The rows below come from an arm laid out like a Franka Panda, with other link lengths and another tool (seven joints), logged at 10 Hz.
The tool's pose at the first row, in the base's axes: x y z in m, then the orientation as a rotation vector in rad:
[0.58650 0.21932 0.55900 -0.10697 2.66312 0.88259]
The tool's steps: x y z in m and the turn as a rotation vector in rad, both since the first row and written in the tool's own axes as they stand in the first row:
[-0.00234 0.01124 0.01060 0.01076 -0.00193 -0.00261]
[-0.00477 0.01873 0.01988 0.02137 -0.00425 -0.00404]
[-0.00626 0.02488 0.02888 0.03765 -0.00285 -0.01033]
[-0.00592 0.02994 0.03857 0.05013 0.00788 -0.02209]
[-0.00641 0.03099 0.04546 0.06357 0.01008 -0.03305]
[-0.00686 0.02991 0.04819 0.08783 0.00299 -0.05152]
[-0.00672 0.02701 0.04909 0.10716 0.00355 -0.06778]
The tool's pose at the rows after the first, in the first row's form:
[0.58980 0.23457 0.55818 -0.10696 2.66502 0.86701]
[0.59347 0.24602 0.55626 -0.10524 2.66675 0.85194]
[0.59639 0.25625 0.55348 -0.11032 2.67268 0.82835]
[0.59798 0.26608 0.54894 -0.12791 2.68399 0.80959]
[0.60024 0.27099 0.54451 -0.14019 2.68783 0.78838]
[0.60164 0.27172 0.54200 -0.15526 2.68450 0.74889]
[0.60227 0.26992 0.53963 -0.17218 2.68668 0.71785]

